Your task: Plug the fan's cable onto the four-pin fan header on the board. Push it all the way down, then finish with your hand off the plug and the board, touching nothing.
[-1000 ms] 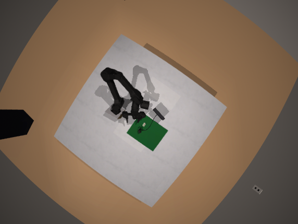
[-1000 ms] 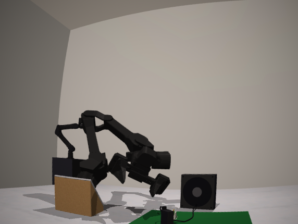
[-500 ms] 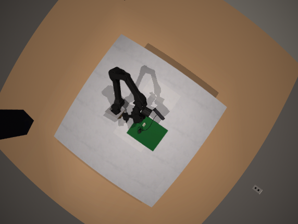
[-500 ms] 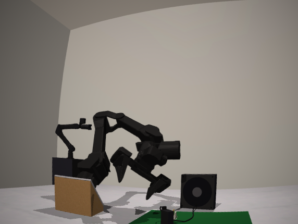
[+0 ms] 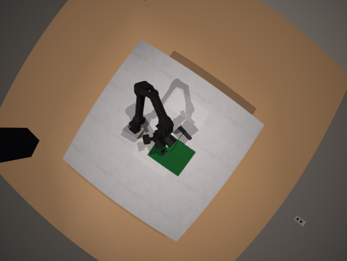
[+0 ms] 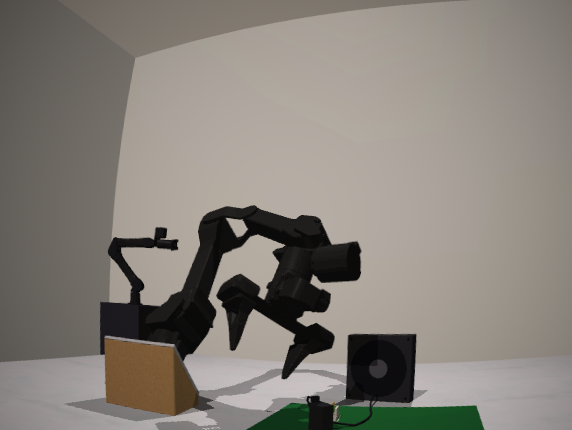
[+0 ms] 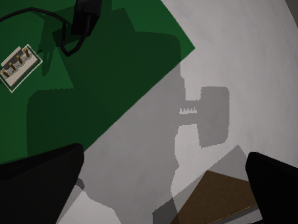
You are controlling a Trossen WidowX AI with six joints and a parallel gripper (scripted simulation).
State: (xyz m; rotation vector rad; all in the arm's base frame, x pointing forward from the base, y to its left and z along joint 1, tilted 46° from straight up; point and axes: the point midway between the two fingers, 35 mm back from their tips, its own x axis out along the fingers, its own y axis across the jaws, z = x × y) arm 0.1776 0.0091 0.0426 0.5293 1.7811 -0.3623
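Right now the black fan plug is 11 cm ahead of my gripper tip, 6 cm below it and 4 cm to the right of it. Also, from my gripper tip: green board (17 cm ahead, 10 cm below, 1 cm to the right); then black fan (17 cm to the left, 14 cm ahead, 3 cm below); then four-pin header (10 cm ahead, 8 cm below, 3 cm to the left).
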